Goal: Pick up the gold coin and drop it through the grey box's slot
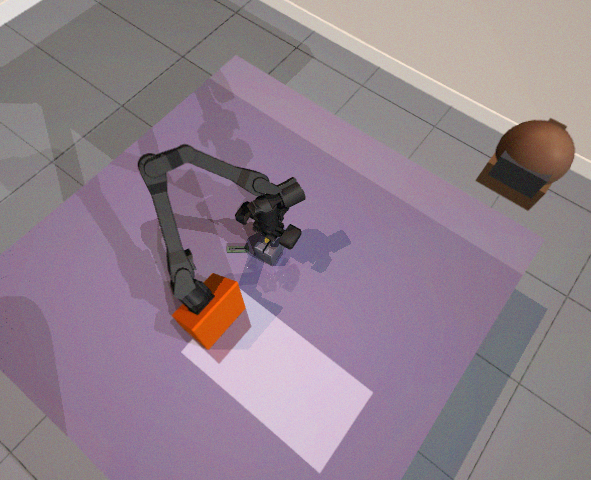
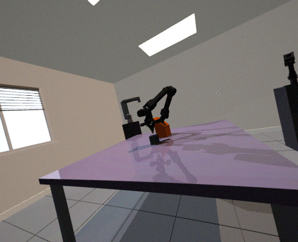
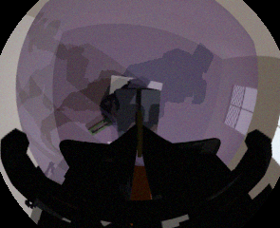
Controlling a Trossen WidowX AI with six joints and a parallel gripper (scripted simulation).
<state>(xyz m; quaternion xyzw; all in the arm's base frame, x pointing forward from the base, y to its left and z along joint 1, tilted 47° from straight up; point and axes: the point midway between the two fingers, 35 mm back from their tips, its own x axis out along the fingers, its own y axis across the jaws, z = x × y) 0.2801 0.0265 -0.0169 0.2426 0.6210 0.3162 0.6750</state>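
My gripper tip is now 1 cm below the gold coin.
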